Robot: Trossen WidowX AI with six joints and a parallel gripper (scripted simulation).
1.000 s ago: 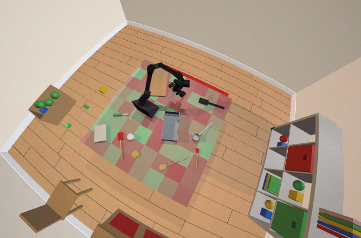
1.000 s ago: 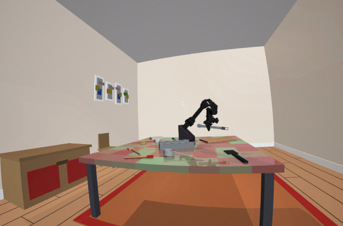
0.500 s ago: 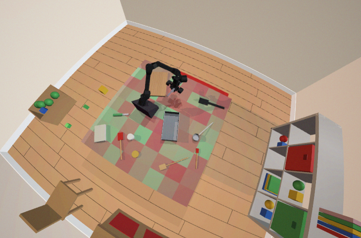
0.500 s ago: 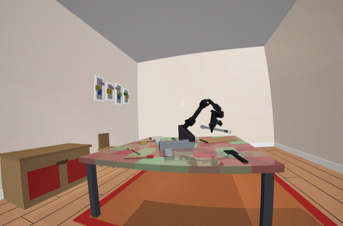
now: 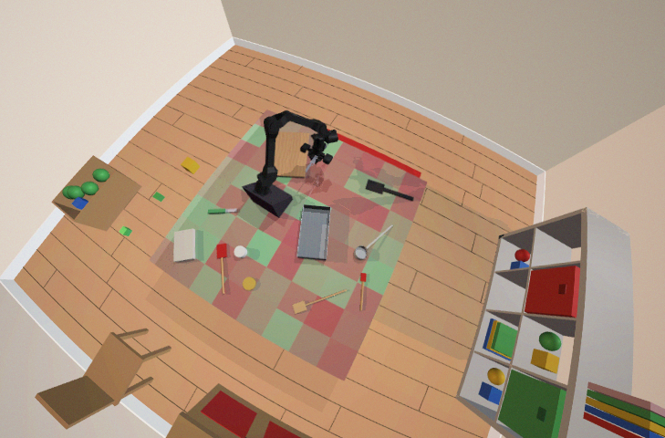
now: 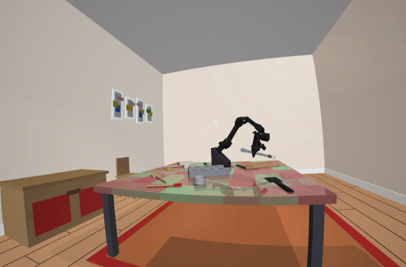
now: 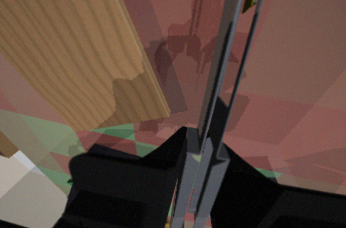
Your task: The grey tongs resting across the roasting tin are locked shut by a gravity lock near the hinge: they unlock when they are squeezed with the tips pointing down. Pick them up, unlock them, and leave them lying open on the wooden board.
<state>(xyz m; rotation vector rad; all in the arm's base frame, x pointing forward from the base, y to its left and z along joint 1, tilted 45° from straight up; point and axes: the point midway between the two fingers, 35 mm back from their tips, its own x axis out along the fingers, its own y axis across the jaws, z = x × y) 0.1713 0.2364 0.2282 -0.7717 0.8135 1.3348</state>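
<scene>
Now: the wooden board 22 cm behind my gripper tip, 10 cm below it and 6 cm to the left of it. Round my gripper tip: grey roasting tin (37 cm to the right, 17 cm ahead, 8 cm below); yellow-dark lock piece (9 cm to the left, 2 cm above, 1 cm ahead); black spatula (48 cm ahead, 10 cm below, 9 cm to the left).
</scene>
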